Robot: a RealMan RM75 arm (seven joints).
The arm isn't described. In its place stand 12 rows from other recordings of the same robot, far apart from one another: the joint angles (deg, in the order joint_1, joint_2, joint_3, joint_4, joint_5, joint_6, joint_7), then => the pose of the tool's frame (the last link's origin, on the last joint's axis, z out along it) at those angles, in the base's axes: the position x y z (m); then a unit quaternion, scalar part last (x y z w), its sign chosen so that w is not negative.
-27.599 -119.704 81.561 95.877 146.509 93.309 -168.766 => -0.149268 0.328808 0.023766 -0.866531 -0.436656 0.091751 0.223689
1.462 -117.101 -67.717 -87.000 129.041 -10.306 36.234 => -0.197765 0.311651 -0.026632 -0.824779 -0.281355 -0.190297 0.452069
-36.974 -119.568 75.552 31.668 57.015 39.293 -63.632 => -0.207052 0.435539 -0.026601 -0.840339 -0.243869 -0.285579 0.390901
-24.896 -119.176 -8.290 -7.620 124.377 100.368 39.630 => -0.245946 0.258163 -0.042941 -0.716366 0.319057 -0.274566 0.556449
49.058 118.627 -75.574 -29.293 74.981 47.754 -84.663 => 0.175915 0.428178 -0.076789 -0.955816 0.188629 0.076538 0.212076
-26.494 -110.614 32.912 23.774 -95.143 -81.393 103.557 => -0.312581 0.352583 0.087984 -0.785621 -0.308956 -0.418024 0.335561
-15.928 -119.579 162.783 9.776 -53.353 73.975 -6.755 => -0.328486 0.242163 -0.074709 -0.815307 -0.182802 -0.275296 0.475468
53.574 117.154 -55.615 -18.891 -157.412 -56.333 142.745 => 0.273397 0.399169 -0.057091 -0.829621 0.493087 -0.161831 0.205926
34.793 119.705 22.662 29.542 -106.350 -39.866 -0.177 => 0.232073 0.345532 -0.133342 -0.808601 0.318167 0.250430 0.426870
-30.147 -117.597 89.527 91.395 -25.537 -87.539 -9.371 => -0.157108 0.345407 0.010871 -0.787298 -0.528455 0.105822 0.299496
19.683 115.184 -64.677 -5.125 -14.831 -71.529 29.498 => 0.386781 0.302405 0.059386 -0.613111 0.301480 0.354074 0.638621
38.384 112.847 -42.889 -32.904 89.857 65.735 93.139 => 0.232260 0.433406 0.069495 -0.328236 -0.818932 -0.299811 0.362939
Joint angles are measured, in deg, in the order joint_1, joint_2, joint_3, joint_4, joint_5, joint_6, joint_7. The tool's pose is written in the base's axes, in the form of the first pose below.
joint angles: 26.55, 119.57, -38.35, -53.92, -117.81, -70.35, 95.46
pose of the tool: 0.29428 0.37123 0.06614 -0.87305 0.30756 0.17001 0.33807
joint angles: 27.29, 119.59, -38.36, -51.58, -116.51, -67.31, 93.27
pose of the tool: 0.29634 0.37734 0.06224 -0.86775 0.30470 0.17245 0.35276
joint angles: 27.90, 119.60, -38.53, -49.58, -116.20, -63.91, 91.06
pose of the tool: 0.30083 0.38257 0.05855 -0.86385 0.30091 0.16299 0.36967
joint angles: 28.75, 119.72, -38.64, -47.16, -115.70, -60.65, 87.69
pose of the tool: 0.30399 0.38771 0.05234 -0.86329 0.29033 0.15194 0.38388
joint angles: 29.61, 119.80, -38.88, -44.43, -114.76, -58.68, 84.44
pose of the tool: 0.30481 0.39066 0.04326 -0.86615 0.28092 0.14665 0.38647
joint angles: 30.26, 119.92, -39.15, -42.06, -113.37, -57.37, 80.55
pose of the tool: 0.30437 0.39227 0.03481 -0.87092 0.26575 0.14321 0.38777
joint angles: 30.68, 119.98, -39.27, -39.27, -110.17, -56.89, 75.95
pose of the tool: 0.30274 0.39231 0.02661 -0.87316 0.25203 0.15327 0.38806
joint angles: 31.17, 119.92, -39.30, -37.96, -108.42, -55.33, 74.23
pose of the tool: 0.30259 0.39574 0.02549 -0.86869 0.25030 0.15608 0.39795
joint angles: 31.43, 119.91, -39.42, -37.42, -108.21, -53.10, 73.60
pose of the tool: 0.30568 0.39863 0.02582 -0.86403 0.25210 0.14671 0.41033
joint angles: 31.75, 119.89, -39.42, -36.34, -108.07, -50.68, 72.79
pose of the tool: 0.31015 0.40066 0.02441 -0.85921 0.25653 0.13568 0.42136
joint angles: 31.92, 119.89, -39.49, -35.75, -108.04, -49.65, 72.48
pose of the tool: 0.31198 0.40129 0.02294 -0.85763 0.25892 0.13071 0.42466
